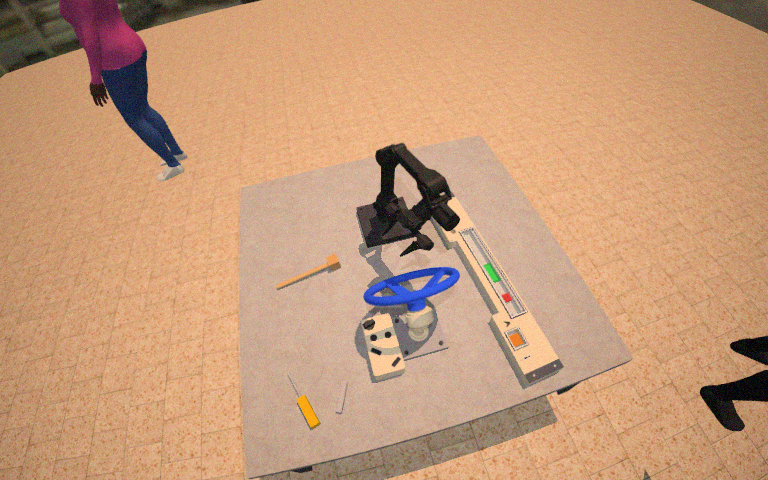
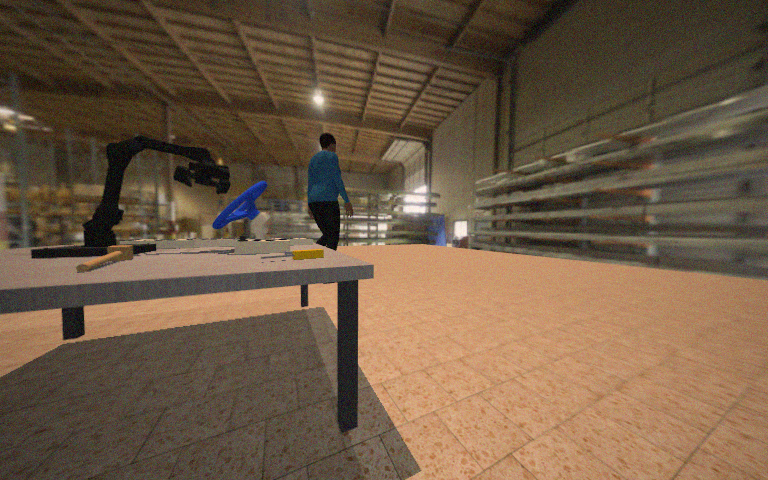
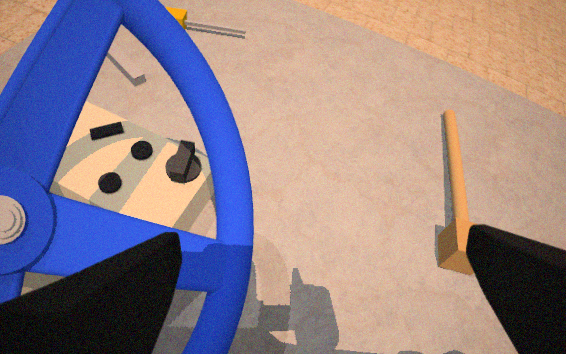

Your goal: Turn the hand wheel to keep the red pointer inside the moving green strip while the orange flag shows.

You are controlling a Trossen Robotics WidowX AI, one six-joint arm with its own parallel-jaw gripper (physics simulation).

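Frame: origin at the arm's base, x ahead, y left, z up, level; centimetres.
Seen in the pictures: gripper, fingertip midpoint: [image 1: 391,245] [image 2: 205,189] [image 3: 325,244]; arm's base, origin of the base link: [image 1: 385,216] [image 2: 99,246].
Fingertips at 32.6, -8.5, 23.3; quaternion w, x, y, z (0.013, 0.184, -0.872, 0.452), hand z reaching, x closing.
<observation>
Offsets run from my fingertips to a thing's top centre, as dx, dy, dz. "spot": to the spot under its first point.
The blue hand wheel [image 1: 413,286] [image 2: 239,206] [image 3: 222,140] stands tilted on its pale post in the middle of the table. My gripper [image 1: 417,246] [image 2: 201,172] is open and empty, hovering just behind the wheel's far rim. On the long beige gauge bar @[spot: +5.1, +29.7, -22.3] [image 1: 473,267] the red pointer @[spot: +21.2, +34.7, -22.1] [image 1: 507,297] sits below the green strip @[spot: +10.0, +35.4, -22.1] [image 1: 493,272], outside it. The orange flag @[spot: +35.7, +29.6, -22.1] [image 1: 516,338] shows.
A beige control box [image 1: 383,346] [image 3: 152,197] with a dark knob @[+13.1, -13.8, -19.1] [image 3: 183,165] lies by the wheel's base. A wooden mallet @[-17.7, -29.3, -21.7] [image 1: 311,272] [image 3: 451,197], a yellow screwdriver @[+27.9, -42.0, -23.3] [image 1: 307,410] [image 2: 307,253] and a grey hex key @[+31.6, -29.6, -24.7] [image 1: 341,397] lie around. A person [image 2: 325,190] stands beyond the table [image 2: 263,276].
</observation>
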